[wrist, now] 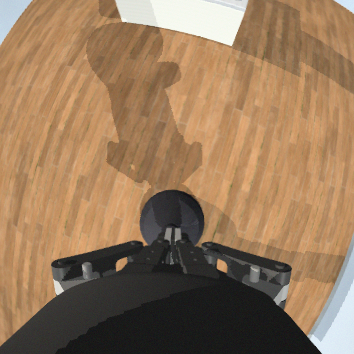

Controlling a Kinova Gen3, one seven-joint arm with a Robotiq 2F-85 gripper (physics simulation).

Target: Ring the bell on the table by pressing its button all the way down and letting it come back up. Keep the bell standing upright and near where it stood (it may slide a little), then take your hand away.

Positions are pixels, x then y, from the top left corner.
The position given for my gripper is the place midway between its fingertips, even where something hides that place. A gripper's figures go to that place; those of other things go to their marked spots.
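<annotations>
My gripper [172, 237] is 0.17 m from the lens, and I see a bell [171, 208] at 0.18 m from the lens.
</annotations>
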